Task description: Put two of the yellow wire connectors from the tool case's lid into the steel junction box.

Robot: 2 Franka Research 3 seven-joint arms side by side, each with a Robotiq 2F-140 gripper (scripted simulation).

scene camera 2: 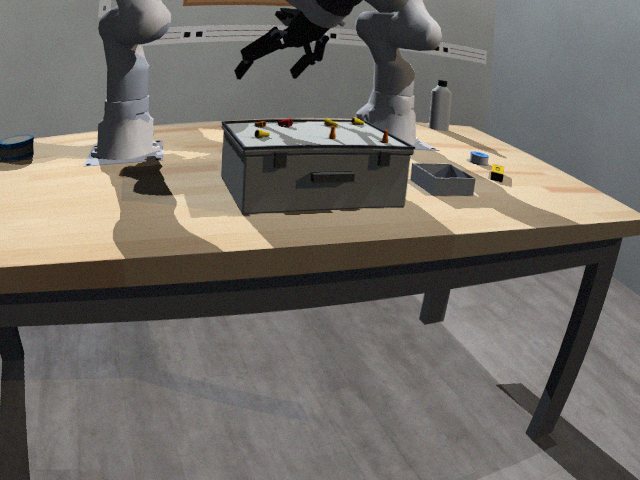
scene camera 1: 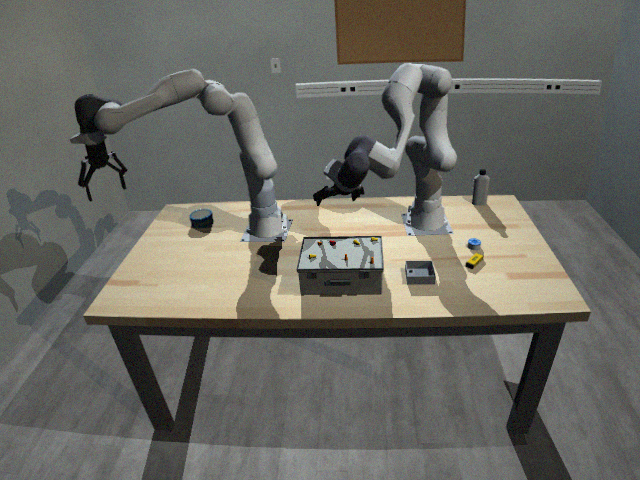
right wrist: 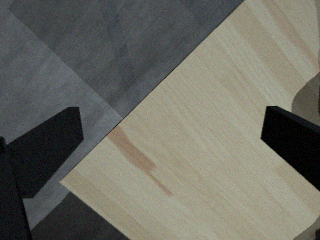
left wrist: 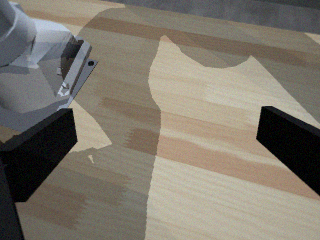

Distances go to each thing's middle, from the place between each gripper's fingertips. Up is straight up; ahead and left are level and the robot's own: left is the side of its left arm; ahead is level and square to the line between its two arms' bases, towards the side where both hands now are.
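Labels:
My left hand [scene camera 2: 265, 74] is 120 mm above the grey tool case [scene camera 2: 358, 154], 260 mm short of it and 10 mm to the right of it. The grey bottle [scene camera 2: 441, 97] is 80 mm below my left hand, 310 mm behind it and 690 mm to the left of it. As for my right hand [scene camera 1: 107, 194], the grey tool case is 240 mm below it, 200 mm ahead of it and 940 mm to the left of it.

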